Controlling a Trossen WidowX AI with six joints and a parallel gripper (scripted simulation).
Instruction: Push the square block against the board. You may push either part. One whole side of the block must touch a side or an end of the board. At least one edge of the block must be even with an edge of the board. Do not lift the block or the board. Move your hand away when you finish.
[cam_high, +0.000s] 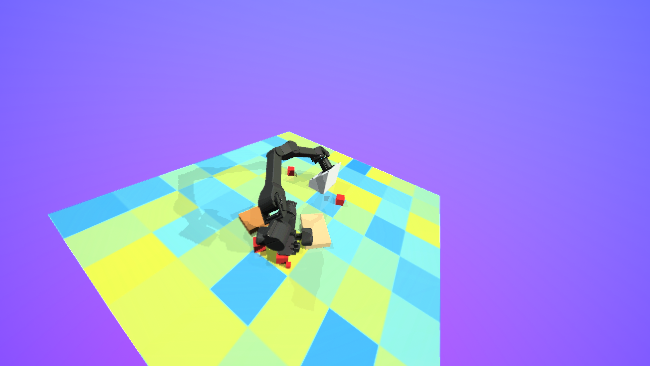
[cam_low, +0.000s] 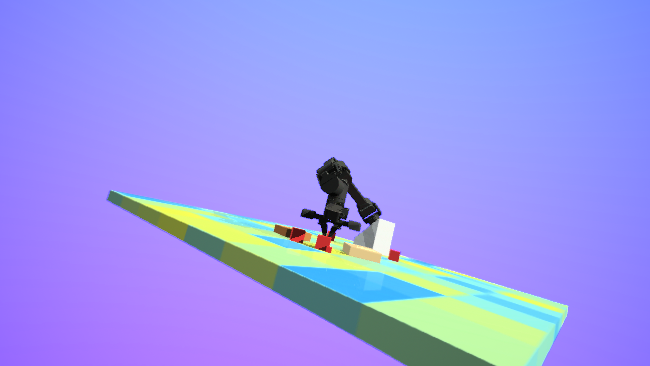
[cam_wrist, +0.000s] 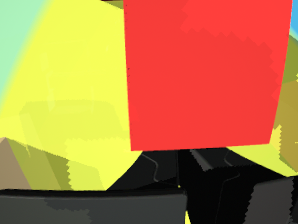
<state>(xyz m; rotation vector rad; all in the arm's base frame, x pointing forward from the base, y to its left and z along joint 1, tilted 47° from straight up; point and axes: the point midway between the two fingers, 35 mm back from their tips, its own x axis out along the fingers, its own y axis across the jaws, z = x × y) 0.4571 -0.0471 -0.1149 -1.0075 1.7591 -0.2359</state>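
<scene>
Now: gripper tip 5 cm past the square block, 18 cm to the left of it and 1 cm below it. Round my gripper tip: tan board 13 cm behind, 6 cm to the left, 1 cm above.
</scene>
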